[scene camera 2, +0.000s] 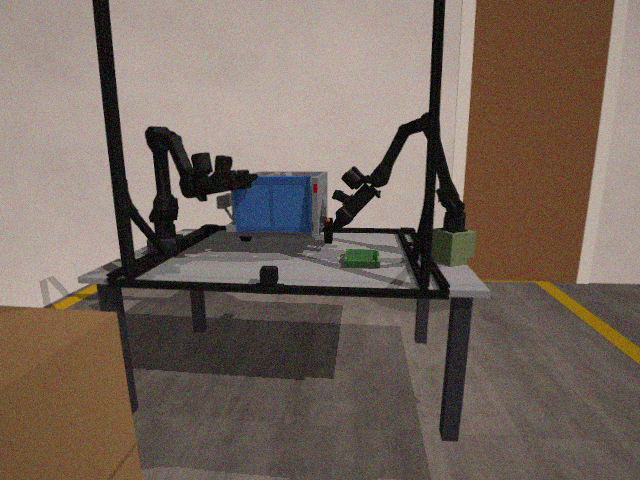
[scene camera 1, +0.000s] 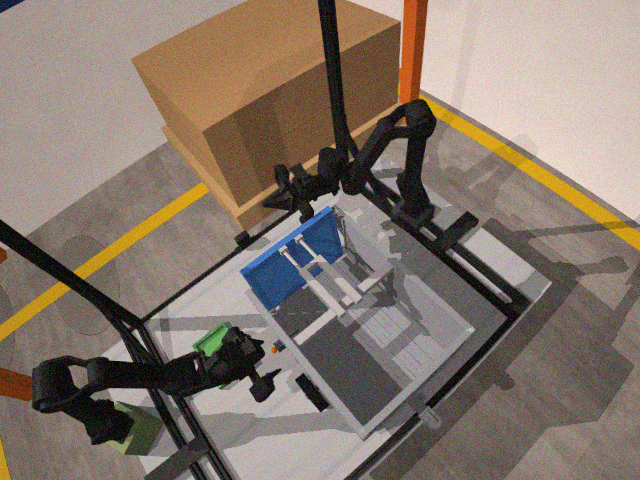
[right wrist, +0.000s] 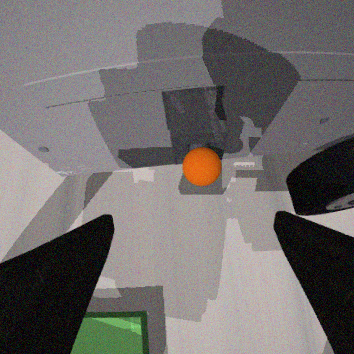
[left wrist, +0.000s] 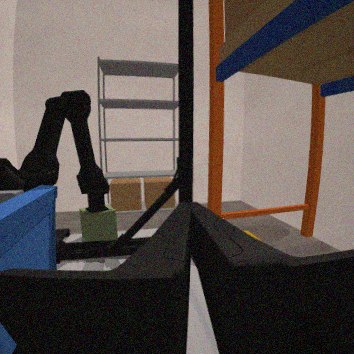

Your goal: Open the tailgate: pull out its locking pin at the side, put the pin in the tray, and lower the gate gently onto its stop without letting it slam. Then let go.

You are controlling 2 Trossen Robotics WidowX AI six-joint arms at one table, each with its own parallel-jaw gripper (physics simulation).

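Seen in the pictures: left gripper, fingertip midpoint: (scene camera 2: 257,175) (scene camera 1: 262,204) (left wrist: 187,210); right gripper, fingertip midpoint: (scene camera 2: 331,229) (scene camera 1: 271,355) (right wrist: 194,221); left arm's base at its link origin: (scene camera 2: 165,237) (scene camera 1: 413,208); right arm's base at its link origin: (scene camera 2: 454,230) (scene camera 1: 119,426) (left wrist: 96,208).
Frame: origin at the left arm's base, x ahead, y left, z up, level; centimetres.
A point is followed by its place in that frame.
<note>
The blue tailgate (scene camera 1: 326,238) @[z 14.5, x 31.7, y -5.8 cm] (scene camera 2: 273,204) @[z 13.0, x 41.7, y -8.3 cm] (left wrist: 30,235) @[z 19.3, x 48.0, y -9.7 cm] stands upright at the end of the grey truck bed. The locking pin's orange knob (scene camera 1: 273,350) @[z 6.3, x 60.7, y 2.8 cm] (scene camera 2: 328,220) @[z 5.6, x 60.7, y 2.0 cm] (right wrist: 202,166) @[z 6.3, x 60.9, y 2.5 cm] sits at a dark bracket on the bed's side. My right gripper (scene camera 1: 270,356) @[z 2.3, x 61.9, y 2.1 cm] (right wrist: 194,221) @[z 2.3, x 61.9, y 2.1 cm] is open and empty, its fingertips pointing towards the knob and apart from it. My left gripper (scene camera 1: 266,204) @[z 23.5, x 38.6, y -20.4 cm] (scene camera 2: 255,177) @[z 23.5, x 38.6, y -20.4 cm] (left wrist: 187,210) @[z 23.5, x 38.6, y -20.4 cm] is shut on nothing, outside the gate near its top edge. The green tray (scene camera 1: 209,339) @[z -5.4, x 71.9, y -18.0 cm] (scene camera 2: 361,258) @[z -5.5, x 71.8, y -10.8 cm] (right wrist: 145,332) @[z -5.7, x 68.6, y -3.2 cm] lies on the table, partly under my right gripper in scene camera 1.
A black wheel (right wrist: 322,180) @[z 1.2, x 61.0, y 10.7 cm] is beside the right gripper's finger in the right wrist view. Pale bars (scene camera 1: 330,297) @[z 22.5, x 44.9, y 9.4 cm] cross the bed behind the gate. A green block (scene camera 2: 453,246) @[z 0.5, x 100.8, y -18.0 cm] is at the right arm's base. Black frame posts (scene camera 2: 109,129) @[z 37.2, x 0.1, y -31.2 cm] rise at the table's corners. A large cardboard box (scene camera 1: 258,87) stands beyond the table.
</note>
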